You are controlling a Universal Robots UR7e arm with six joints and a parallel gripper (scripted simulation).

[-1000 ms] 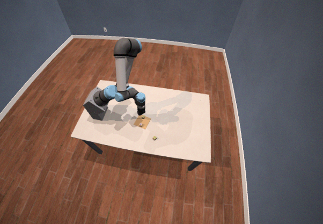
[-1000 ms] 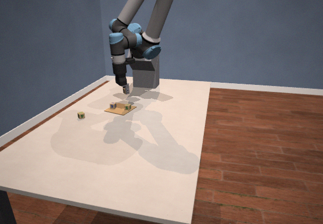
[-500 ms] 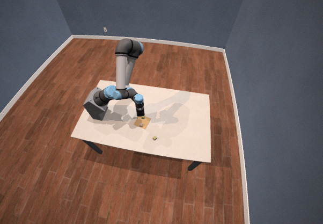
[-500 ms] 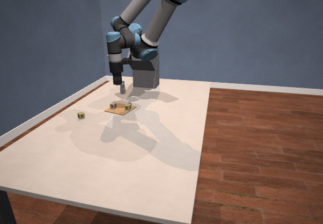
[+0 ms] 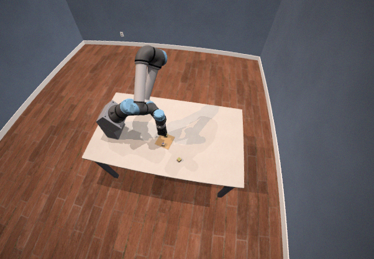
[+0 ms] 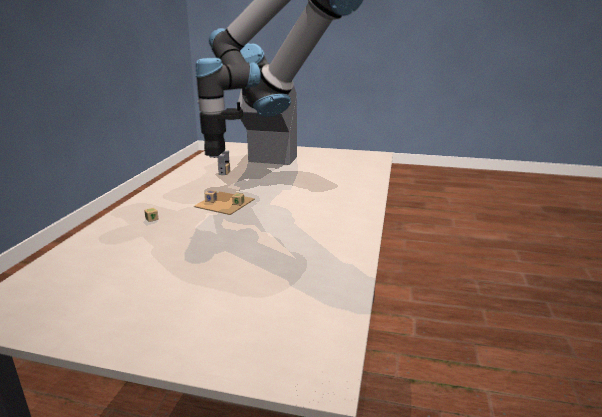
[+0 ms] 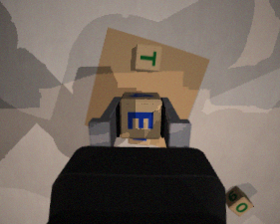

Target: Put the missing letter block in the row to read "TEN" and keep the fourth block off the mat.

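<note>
My hand is 12 cm above the tan mat.
</note>
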